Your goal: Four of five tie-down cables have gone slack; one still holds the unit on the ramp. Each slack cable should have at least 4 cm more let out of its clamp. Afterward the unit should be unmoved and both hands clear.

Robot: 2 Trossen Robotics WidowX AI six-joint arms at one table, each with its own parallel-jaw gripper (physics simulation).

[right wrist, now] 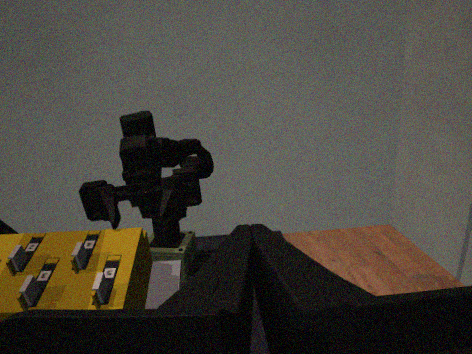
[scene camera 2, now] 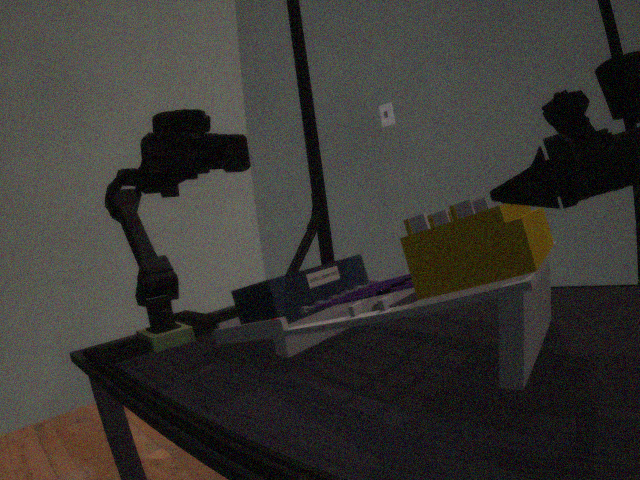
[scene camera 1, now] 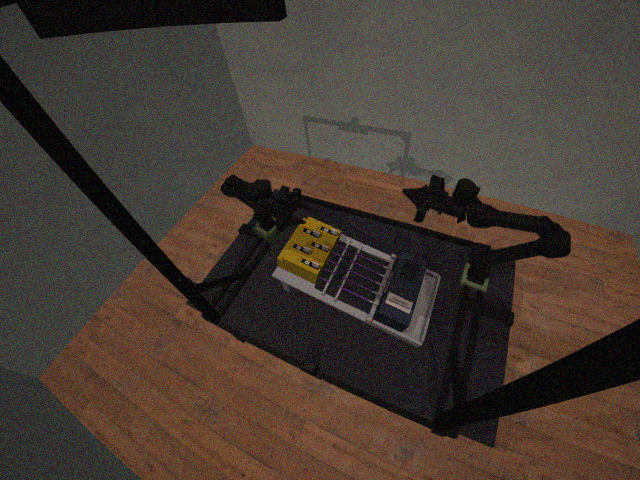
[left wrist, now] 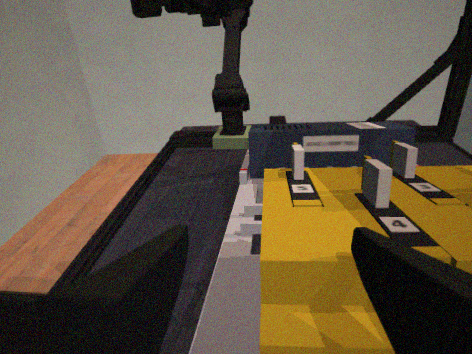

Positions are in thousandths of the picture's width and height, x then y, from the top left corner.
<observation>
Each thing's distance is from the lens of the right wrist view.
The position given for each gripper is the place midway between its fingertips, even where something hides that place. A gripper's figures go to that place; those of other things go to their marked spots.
left gripper (right wrist: 291, 631): 0.47 m
right gripper (right wrist: 529, 668): 0.11 m
</observation>
